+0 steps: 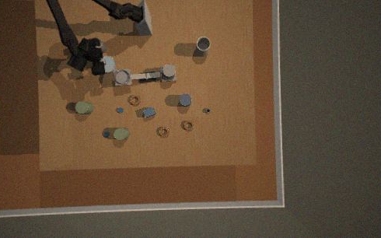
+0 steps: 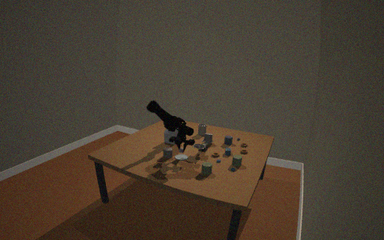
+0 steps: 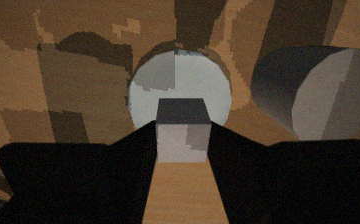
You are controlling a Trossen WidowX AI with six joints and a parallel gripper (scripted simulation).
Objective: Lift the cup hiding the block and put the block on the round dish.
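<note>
Now: the pale round dish 5 cm below my gripper tip. The rest, counted from my gripper tip: blue block (30 cm ahead, 24 cm to the left, 4 cm below); then grey cup (10 cm behind, 5 cm to the right, 2 cm below).
</note>
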